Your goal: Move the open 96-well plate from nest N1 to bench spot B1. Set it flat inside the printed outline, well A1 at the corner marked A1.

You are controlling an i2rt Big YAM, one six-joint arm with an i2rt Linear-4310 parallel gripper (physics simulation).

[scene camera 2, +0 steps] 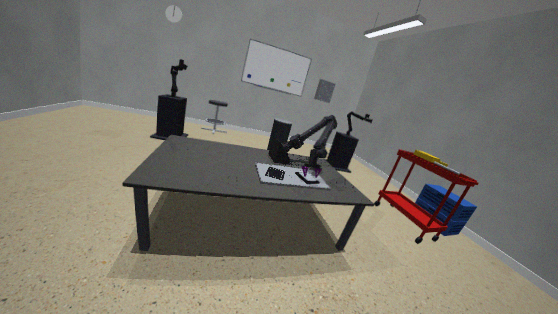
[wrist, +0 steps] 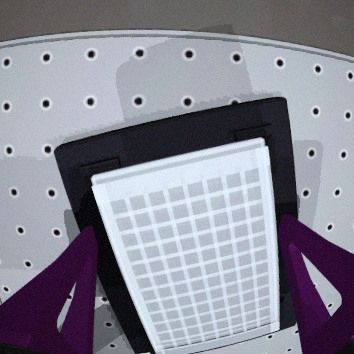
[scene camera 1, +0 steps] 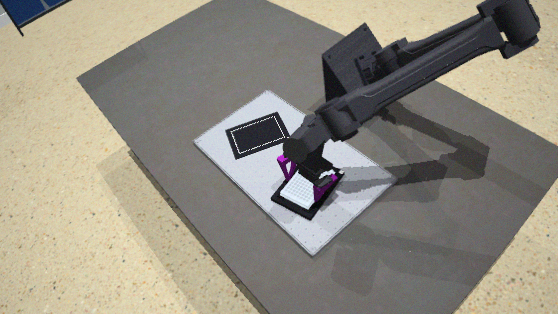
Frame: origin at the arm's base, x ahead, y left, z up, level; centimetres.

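Seen in the pictures: gripper, fingertip midpoint: (scene camera 2: 310, 177) (wrist: 189, 230) (scene camera 1: 302, 190); arm's base, link origin: (scene camera 2: 282, 149) (scene camera 1: 371, 72).
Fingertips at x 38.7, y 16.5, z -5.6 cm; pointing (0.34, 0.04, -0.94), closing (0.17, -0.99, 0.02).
Observation:
Pixels of each thing's top centre, then the offset from my fingertips to it. "spot": a spot on its surface instead. Level surfaces: height alone.
- white 96-well plate, top centre: (wrist: 204, 277) (scene camera 1: 307, 181) (scene camera 2: 308, 175) dx -2.6, dy -1.2, dz +0.3 cm
- black nest N1, top centre: (wrist: 203, 268) (scene camera 1: 307, 183) (scene camera 2: 307, 176) dx -2.6, dy -1.2, dz -0.5 cm
- Bench spot B1, surface spot: (scene camera 1: 257, 135) (scene camera 2: 276, 173) spot: dx -2.4, dy -25.4, dz -2.2 cm
- dark table, surface height: dz -3.6 cm
The white 96-well plate (scene camera 1: 298, 192) (wrist: 200, 280) lies in the black nest N1 (scene camera 1: 310, 215) (scene camera 2: 309, 182) (wrist: 175, 130). It cannot be made out in scene camera 2. My gripper (scene camera 1: 302, 189) (scene camera 2: 311, 175) (wrist: 189, 230) is open, with its purple fingers on either side of the plate's long sides and a gap between each finger and the plate in the wrist view. How high the fingertips are is hard to tell. Bench spot B1 (scene camera 1: 257, 135) (scene camera 2: 275, 173) is a dark rectangle with a white printed outline and no plate on it. Its A1 mark is not legible.
Both nest and spot are on a light perforated board (scene camera 1: 215, 140) (wrist: 30, 125) on the dark table (scene camera 1: 165, 90) (scene camera 2: 210, 165). A dark upright panel (scene camera 1: 345, 60) stands behind the board, near the arm. A red cart (scene camera 2: 407, 212) stands beyond the table's right side.

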